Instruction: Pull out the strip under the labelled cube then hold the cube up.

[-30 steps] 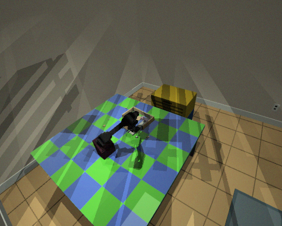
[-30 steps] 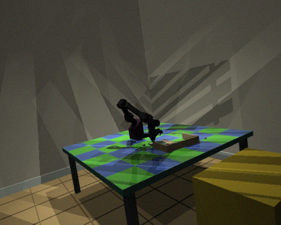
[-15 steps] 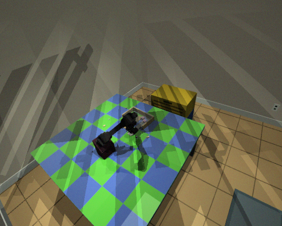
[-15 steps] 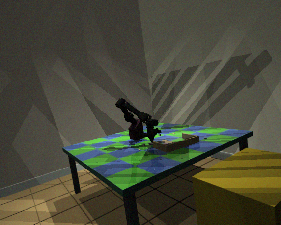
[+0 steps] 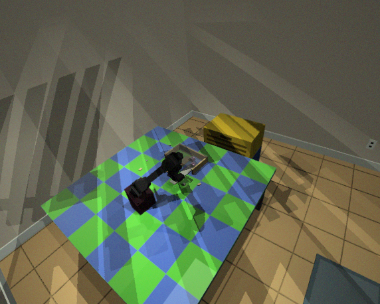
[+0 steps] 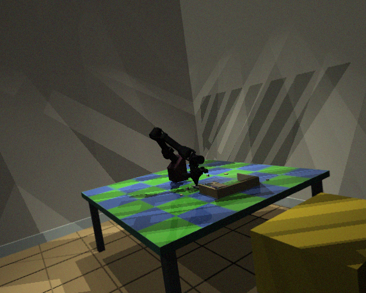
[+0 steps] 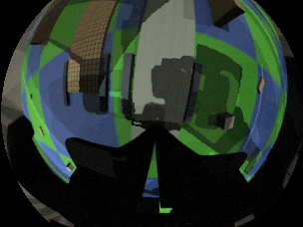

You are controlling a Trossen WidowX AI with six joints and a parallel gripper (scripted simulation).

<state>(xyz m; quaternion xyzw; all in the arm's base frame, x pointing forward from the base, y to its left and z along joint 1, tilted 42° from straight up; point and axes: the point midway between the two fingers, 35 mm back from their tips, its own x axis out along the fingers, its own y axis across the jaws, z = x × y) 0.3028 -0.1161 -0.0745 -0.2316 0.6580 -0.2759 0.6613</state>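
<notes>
The strip is 100 mm ahead of my gripper tip.
</notes>
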